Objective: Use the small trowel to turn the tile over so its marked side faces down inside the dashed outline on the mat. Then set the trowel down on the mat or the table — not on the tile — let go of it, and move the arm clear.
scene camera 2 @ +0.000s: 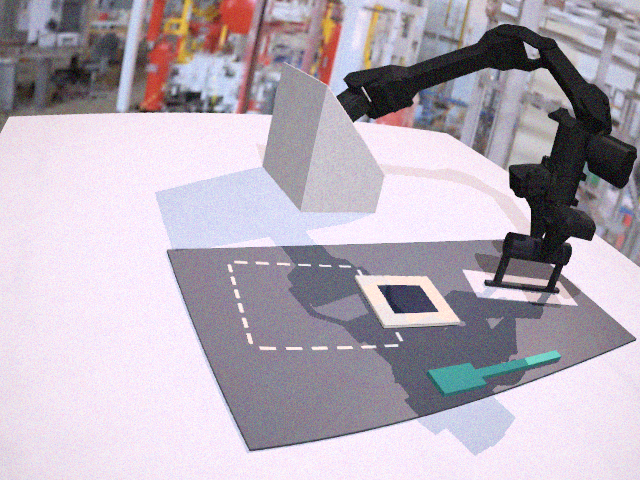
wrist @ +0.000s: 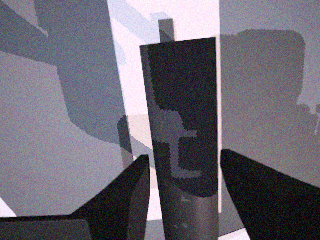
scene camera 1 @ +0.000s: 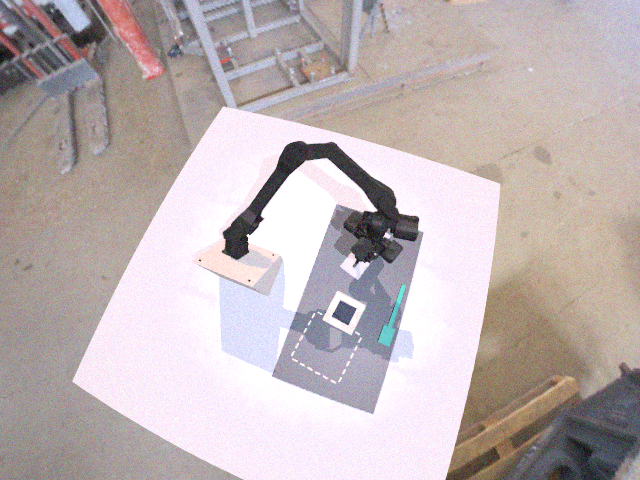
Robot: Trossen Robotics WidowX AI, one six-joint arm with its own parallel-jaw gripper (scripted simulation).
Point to a teal trowel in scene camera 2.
451, 380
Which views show my gripper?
Scene camera 2, the wrist view and scene camera 1: all of them.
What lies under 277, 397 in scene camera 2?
A grey mat.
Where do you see a tile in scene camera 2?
At 398, 301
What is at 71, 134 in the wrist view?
A grey mat.
